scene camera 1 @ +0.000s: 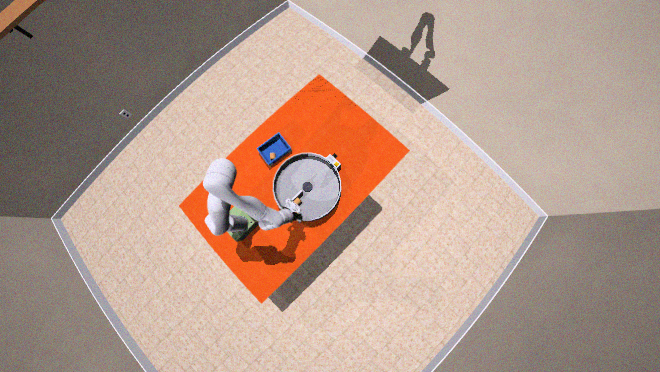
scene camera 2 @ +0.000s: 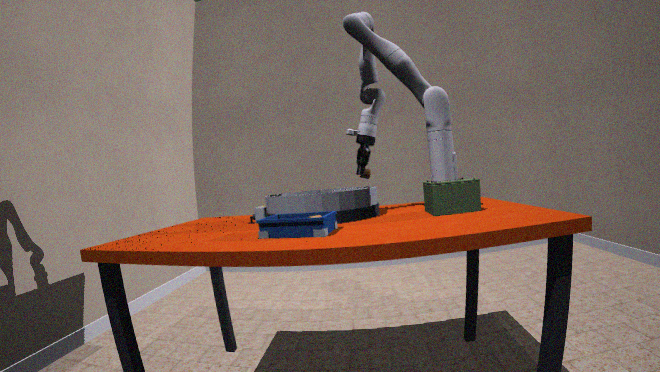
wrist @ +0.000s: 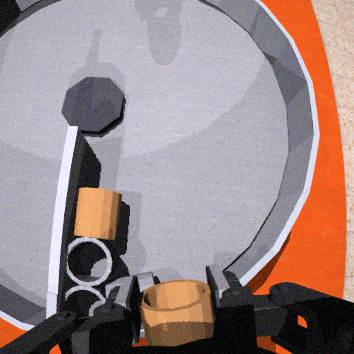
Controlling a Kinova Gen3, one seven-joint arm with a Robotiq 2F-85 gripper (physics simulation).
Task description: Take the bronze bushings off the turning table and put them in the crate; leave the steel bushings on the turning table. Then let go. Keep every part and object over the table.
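Seen in the pictures: gripper, between the fingertips: (scene camera 1: 297,212) (scene camera 2: 359,175) (wrist: 173,286); arm's base, origin of its link: (scene camera 1: 240,223) (scene camera 2: 444,180).
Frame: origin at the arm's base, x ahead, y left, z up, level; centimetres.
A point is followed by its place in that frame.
My gripper (scene camera 2: 363,173) @(x 30.5, y -19.3, z 4.4 cm) (wrist: 173,286) @(x 30.5, y -19.3, z 4.4 cm) is shut on a bronze bushing (wrist: 177,317) @(x 29.4, y -19.4, z 7.2 cm), held upright above the turning table (scene camera 1: 321,201) @(x 45.4, y -22.9, z -5.3 cm) (scene camera 2: 320,201) @(x 42.0, y 10.7, z -3.0 cm) (wrist: 215,185) @(x 38.7, y -22.8, z -5.2 cm), higher than its rim. Another bronze bushing (wrist: 98,214) @(x 34.4, y -13.4, z -1.5 cm) lies on its side on the turning table, beside the bar. Two steel bushings, one nearer (wrist: 109,262) @(x 30.9, y -14.8, z -1.5 cm) and one partly hidden (wrist: 82,288) @(x 28.5, y -12.9, z -1.4 cm) behind my left finger, stand in a row after it. In scene camera 1 a bronze bushing (scene camera 1: 297,201) @(x 34.6, y -13.4, z -1.5 cm) shows by the gripper; I cannot tell which. The blue crate (scene camera 1: 281,158) @(x 46.0, y 17.7, z -8.9 cm) (scene camera 2: 295,230) @(x 45.4, y 32.1, z -8.6 cm) holds a bronze bushing (scene camera 1: 272,156) @(x 42.0, y 21.4, z -6.2 cm).
A white bar (wrist: 61,200) @(x 35.0, y -10.6, z -0.5 cm) runs from the dark hub (scene camera 1: 307,187) @(x 45.0, y -10.5, z -4.4 cm) (wrist: 93,105) @(x 44.9, y -10.3, z -4.4 cm) towards the turning table's raised rim. A small box with a yellow mark (scene camera 1: 336,163) @(x 68.9, y -11.6, z -4.7 cm) sits at the rim's outer side. The green arm base (scene camera 2: 452,197) @(x -0.2, y 11.1, z -5.2 cm) stands on the orange table (scene camera 1: 345,115) @(x 99.4, y 11.0, z -10.6 cm) (scene camera 2: 425,245) @(x 14.3, y 46.2, z -11.8 cm).
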